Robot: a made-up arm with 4 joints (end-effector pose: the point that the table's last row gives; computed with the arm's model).
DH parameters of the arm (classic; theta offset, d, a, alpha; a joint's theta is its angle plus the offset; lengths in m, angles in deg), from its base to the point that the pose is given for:
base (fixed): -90 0.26 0.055 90
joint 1: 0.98 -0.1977 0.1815 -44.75
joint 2: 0 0.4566 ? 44.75
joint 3: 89.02 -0.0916 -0.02 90
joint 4: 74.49 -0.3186 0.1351 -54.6
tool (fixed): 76.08 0.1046 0 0
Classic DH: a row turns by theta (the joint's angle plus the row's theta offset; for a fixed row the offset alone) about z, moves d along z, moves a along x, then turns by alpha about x.
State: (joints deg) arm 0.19 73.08 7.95 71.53
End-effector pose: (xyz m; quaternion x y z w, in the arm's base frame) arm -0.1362 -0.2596 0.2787 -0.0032 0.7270 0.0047 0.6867
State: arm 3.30 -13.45 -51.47 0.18
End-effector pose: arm -0.1591 -0.0363 0.7745 -0.5892 -0.7794 -0.1097 0.1827
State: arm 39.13 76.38 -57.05 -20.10
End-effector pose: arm -0.3320 0.1598 0.5967 -0.0721 -0.6467 0.7587 0.0295
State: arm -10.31 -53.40 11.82 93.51
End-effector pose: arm 0.1448 -0.1175 0.4845 0.8896 0.2064 0.0815 0.3993
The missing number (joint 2, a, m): 0.0261
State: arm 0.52 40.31 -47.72 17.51
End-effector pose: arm -0.2799 -0.0177 0.5880 0.4092 0.9009 -0.1232 0.0759
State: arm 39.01 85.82 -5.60 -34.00
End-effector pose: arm -0.3453 -0.0426 0.5355 -0.0818 0.2786 -0.9179 0.2705
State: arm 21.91 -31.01 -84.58 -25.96
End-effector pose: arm -0.2106 -0.0780 0.8787 -0.4267 -0.8054 -0.2775 0.3037
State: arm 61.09 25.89 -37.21 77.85
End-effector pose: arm -0.1167 0.2151 0.2730 0.3374 0.6668 -0.1240 0.6528
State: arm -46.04 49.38 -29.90 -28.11
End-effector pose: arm -0.3064 -0.3127 0.4943 -0.1682 -0.9687 0.1607 0.0862
